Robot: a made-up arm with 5 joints.
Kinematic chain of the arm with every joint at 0, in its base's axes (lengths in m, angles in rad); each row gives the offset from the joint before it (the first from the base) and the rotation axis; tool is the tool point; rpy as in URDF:
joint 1: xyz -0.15 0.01 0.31 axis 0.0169 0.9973 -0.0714
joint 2: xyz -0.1 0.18 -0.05 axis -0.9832 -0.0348 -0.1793
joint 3: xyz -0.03 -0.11 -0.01 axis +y
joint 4: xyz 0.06 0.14 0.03 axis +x
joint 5: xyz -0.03 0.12 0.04 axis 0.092 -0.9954 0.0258
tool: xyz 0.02 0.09 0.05 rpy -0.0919 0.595 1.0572
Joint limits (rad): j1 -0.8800..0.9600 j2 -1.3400..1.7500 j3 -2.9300..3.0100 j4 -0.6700..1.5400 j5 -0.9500..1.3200
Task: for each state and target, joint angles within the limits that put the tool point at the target. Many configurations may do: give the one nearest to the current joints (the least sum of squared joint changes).
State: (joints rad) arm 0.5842 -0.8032 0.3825 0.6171 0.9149
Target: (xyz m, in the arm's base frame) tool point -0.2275 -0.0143 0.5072
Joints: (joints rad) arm 0.7963 -1.3162 -0.3715 0.8836 0.8798
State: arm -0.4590 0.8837 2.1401 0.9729 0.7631
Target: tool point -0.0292 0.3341 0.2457
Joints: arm -0.4825 0.3631 1.5915 0.4997 0.9575
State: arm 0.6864 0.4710 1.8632 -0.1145 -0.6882
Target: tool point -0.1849 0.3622 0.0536
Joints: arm -0.0997 0.4435 1.9189 -0.0471 -0.6233
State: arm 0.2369 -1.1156 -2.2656 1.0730 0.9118
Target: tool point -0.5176 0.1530 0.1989
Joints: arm 0.0656 -1.0225 -1.7282 1.5313 0.7899
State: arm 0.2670 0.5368 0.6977 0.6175 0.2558
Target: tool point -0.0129 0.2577 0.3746
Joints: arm 0.8112 0.0847 0.5523 1.0073 0.2560
